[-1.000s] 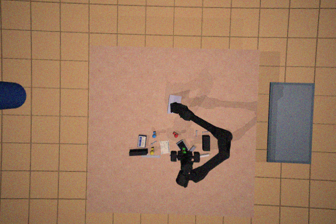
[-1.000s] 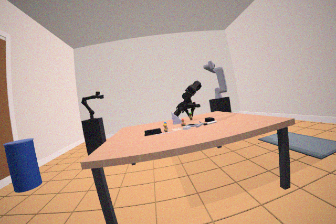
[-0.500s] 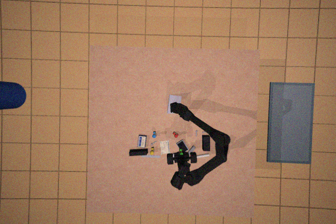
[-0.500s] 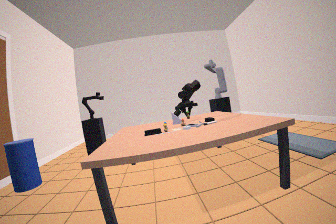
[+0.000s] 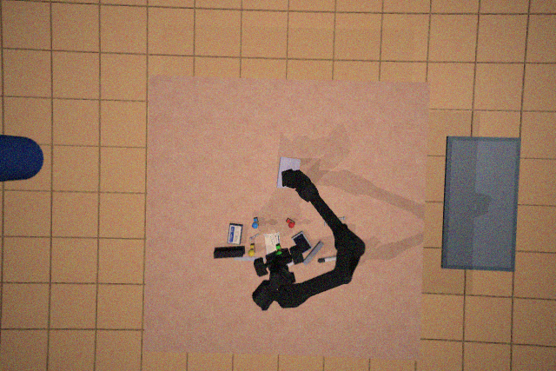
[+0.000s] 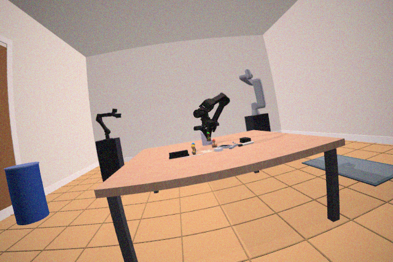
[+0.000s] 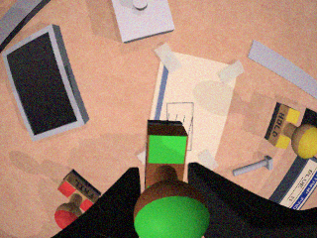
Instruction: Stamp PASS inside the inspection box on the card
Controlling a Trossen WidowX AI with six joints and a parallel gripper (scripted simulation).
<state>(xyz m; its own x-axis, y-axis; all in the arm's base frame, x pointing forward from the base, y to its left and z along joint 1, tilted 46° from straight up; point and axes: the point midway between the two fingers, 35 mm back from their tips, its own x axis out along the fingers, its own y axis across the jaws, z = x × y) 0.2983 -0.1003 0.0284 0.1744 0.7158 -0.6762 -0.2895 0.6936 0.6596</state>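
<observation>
The cream card is 9 cm below my gripper tip, 3 cm to the right of it and 1 cm ahead of it. Also, from my gripper tip: grey box 9 cm ahead, 7 cm below, 3 cm to the left; red stamp 9 cm behind, 7 cm below, 6 cm to the left; ink pad 11 cm to the left, 9 cm below, 1 cm ahead.
</observation>
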